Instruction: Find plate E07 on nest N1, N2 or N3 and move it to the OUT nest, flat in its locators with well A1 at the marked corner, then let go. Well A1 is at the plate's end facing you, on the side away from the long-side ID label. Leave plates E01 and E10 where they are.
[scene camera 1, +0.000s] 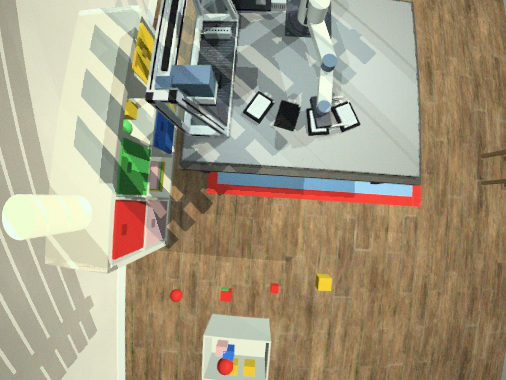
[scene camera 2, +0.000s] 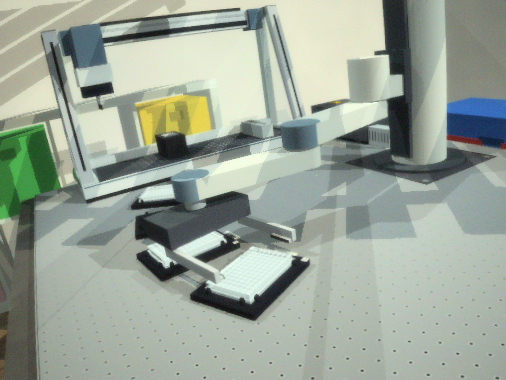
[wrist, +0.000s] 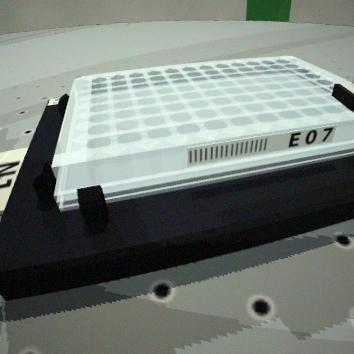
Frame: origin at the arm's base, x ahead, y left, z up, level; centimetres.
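Seen in the pictures: gripper, fingertip midpoint: (scene camera 1: 345, 110) (scene camera 2: 258, 255) (wrist: 154, 72); arm's base, origin of the base link: (scene camera 2: 418, 163).
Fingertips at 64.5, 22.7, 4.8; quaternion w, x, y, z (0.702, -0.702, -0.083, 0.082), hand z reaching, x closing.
Note:
Offsets run from my fingertips to a thing's middle, as dx, dy, dz.
Plate E07 {+2.3, +1.4, -1.6} (scene camera 1: 348, 113) (scene camera 2: 252, 272) (wrist: 210, 112) lies flat on the black nest N1 {+2.3, +1.3, -2.5} (scene camera 1: 354, 127) (scene camera 2: 277, 291) (wrist: 200, 220), the rightmost nest in scene camera 1. Its ID label faces the wrist camera. My gripper (scene camera 1: 344, 111) (scene camera 2: 256, 256) is open and empty, with its fingers near the plate's two short ends, apparently a little above it. A black fingertip pad shows at the wrist view's right edge. A black nest {+4.8, -34.0, -2.5} (scene camera 1: 287, 115) without a plate stands two places left of N1; its tag is unreadable. A1's well is unmarked in these views.
A second plate {+7.2, -15.9, -1.6} (scene camera 1: 317, 129) (scene camera 2: 200, 246) sits on the nest beside N1, partly under the gripper body. A third plate {+0.6, -51.2, -1.7} (scene camera 1: 259, 106) (scene camera 2: 156, 193) is on the leftmost nest. Their IDs are unreadable. A gantry frame (scene camera 2: 65, 112) stands beyond the nests. The arm's column (scene camera 2: 432, 85) stands behind.

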